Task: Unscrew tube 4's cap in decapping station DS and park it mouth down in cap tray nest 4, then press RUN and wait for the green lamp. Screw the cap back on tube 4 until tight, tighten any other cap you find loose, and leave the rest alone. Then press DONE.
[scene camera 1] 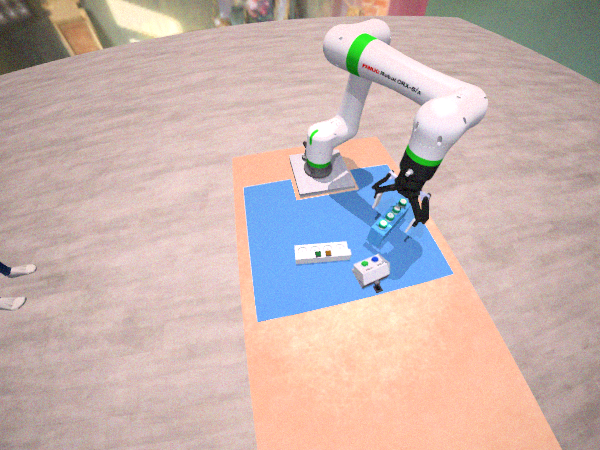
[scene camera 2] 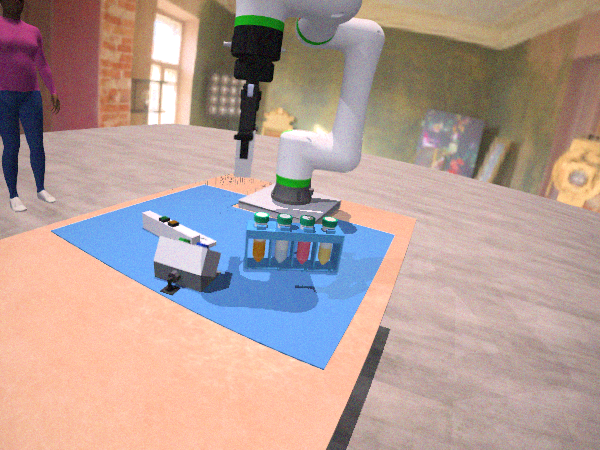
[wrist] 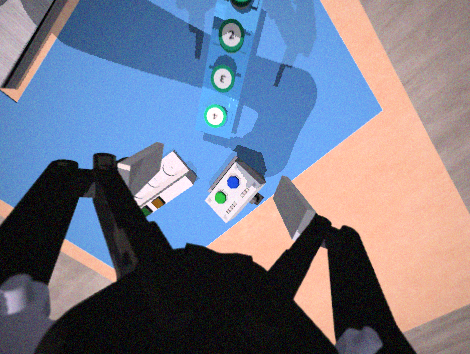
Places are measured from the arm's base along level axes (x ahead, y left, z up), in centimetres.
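Where they show: gripper, fingertip midpoint: (scene camera 1: 391, 217) (scene camera 2: 244, 168) (wrist: 222, 172); arm's base at its link origin: (scene camera 1: 317, 168) (scene camera 2: 290, 197).
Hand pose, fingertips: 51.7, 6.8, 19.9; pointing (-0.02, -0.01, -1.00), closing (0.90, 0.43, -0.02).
Things, the pixels of their top centre, and the offset from my fingertips, as dx, dy, dz.
- blue decapping rack at its top centre: (wrist: 227, 60) (scene camera 2: 295, 224) (scene camera 1: 392, 214) -8.1, +9.8, -12.4
- Tube 4's green cap with white top, top centre: (wrist: 215, 116) (scene camera 2: 261, 214) (scene camera 1: 383, 222) -4.5, +2.9, -10.5
- white cap tray at its top centre: (wrist: 141, 199) (scene camera 2: 177, 217) (scene camera 1: 322, 246) -5.7, -22.0, -17.3
- button box at its top centre: (wrist: 235, 200) (scene camera 2: 187, 239) (scene camera 1: 374, 264) +8.9, -7.4, -14.3
- green button at its top centre: (wrist: 220, 200) +6.8, -9.8, -15.2
- blue button at its top centre: (wrist: 233, 184) +6.5, -5.3, -15.2
- dark green lamp at its top centre: (scene camera 1: 318, 253) -3.4, -24.6, -17.3
- amber lamp at its top centre: (scene camera 1: 328, 252) -2.5, -20.7, -17.3
The blue decapping rack (scene camera 1: 377, 239) (scene camera 2: 295, 233) (wrist: 230, 100) holds capped tubes 1 to 4 upright. Tube 4's green cap with white top (scene camera 1: 383, 224) (scene camera 2: 261, 218) (wrist: 215, 116) is on the tube at the end nearest the button box; its liquid is orange. Caps 3 (wrist: 223, 78) and 2 (wrist: 231, 35) follow; cap 1 is cut off in the wrist view. Cap looseness cannot be told. My gripper (scene camera 1: 392, 214) (scene camera 2: 243, 167) (wrist: 222, 172) is open and empty, above the rack. The white cap tray (scene camera 1: 305, 258) (scene camera 2: 155, 224) has no cap showing in its visible nests.
The button box (scene camera 1: 371, 272) (scene camera 2: 177, 257) (wrist: 240, 200) has a green button (wrist: 220, 197) and a blue button (wrist: 233, 182). The tray carries a dark green lamp (scene camera 1: 318, 254) and an amber lamp (scene camera 1: 328, 253). The arm's base plate (scene camera 1: 325, 188) stands behind, at the mat's back edge.
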